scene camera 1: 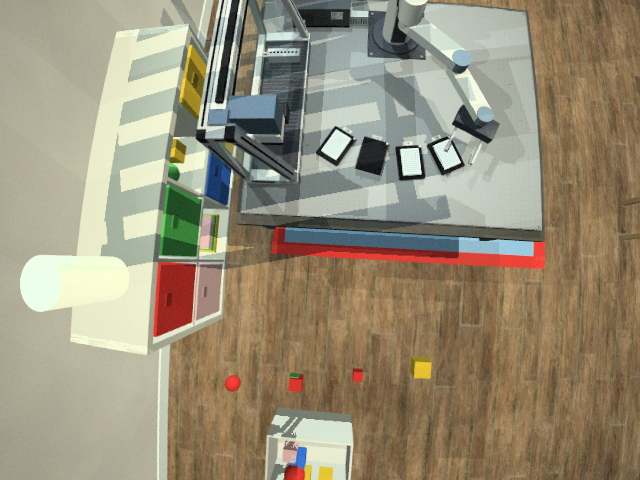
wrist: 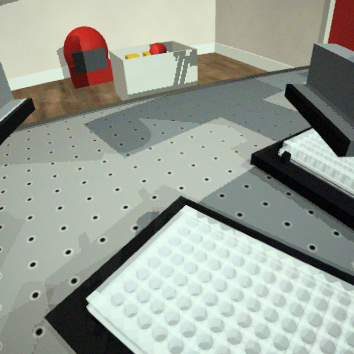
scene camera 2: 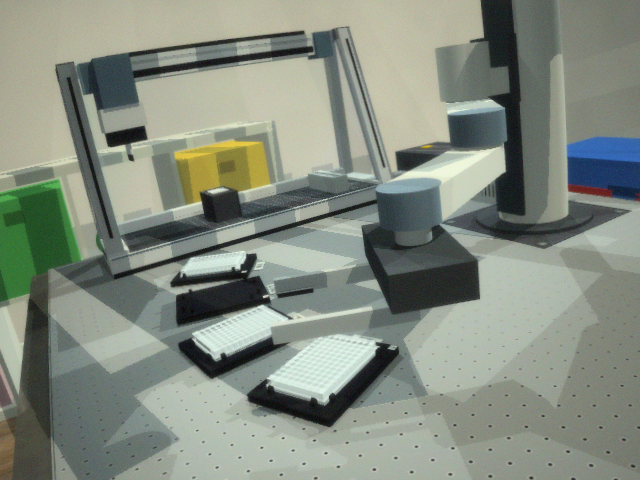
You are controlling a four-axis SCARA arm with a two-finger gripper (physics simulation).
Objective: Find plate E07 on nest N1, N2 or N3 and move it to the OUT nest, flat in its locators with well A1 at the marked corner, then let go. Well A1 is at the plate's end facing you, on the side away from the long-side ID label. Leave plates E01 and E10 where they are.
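Frame: origin at the arm's base, x ahead, y left, z up, level; metres.
Seen in the pictures: gripper, fingertip midpoint: (scene camera 1: 458, 157) (wrist: 154, 73) (scene camera 2: 273, 308); arm's base, link origin: (scene camera 1: 396, 36) (scene camera 2: 533, 222).
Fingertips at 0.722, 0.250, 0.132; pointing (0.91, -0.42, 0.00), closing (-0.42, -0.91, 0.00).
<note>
Offsets run from my fingertips to a thing's top centre, as dx, dy, dz. "*": to the spot under its first point. Level surfaces: height alone.
A white plate {-0.054, -0.011, -0.093} (scene camera 1: 445, 155) (scene camera 2: 325, 366) (wrist: 215, 285) sits in the rightmost black nest {-0.054, -0.011, -0.098} (scene camera 1: 454, 169) (scene camera 2: 329, 414) (wrist: 70, 320). Another white plate {-0.005, -0.182, -0.093} (scene camera 1: 410, 161) (scene camera 2: 235, 330) (wrist: 325, 160) sits in the nest beside it. A third white plate {-0.071, -0.536, -0.093} (scene camera 1: 336, 145) (scene camera 2: 214, 264) sits in the leftmost nest in scene camera 1. Between these two stands an empty black nest {-0.029, -0.363, -0.098} (scene camera 1: 372, 155) (scene camera 2: 222, 299). Plate IDs and nest names are too small to read. My gripper (scene camera 1: 459, 156) (scene camera 2: 273, 308) (wrist: 154, 73) is open and empty, above nest height; in scene camera 1 one finger overlaps the rightmost plate.
A gantry frame (scene camera 2: 219, 54) stands over a dark slatted deck beside the leftmost nest. A black block {* -0.177, -0.766, -0.029} (scene camera 2: 221, 205) stands on that deck. The arm's column (scene camera 2: 537, 103) is at the table's back. The perforated table {dz -0.119} (scene camera 1: 485, 201) (scene camera 2: 516, 413) (wrist: 165, 175) ends beyond the nests.
</note>
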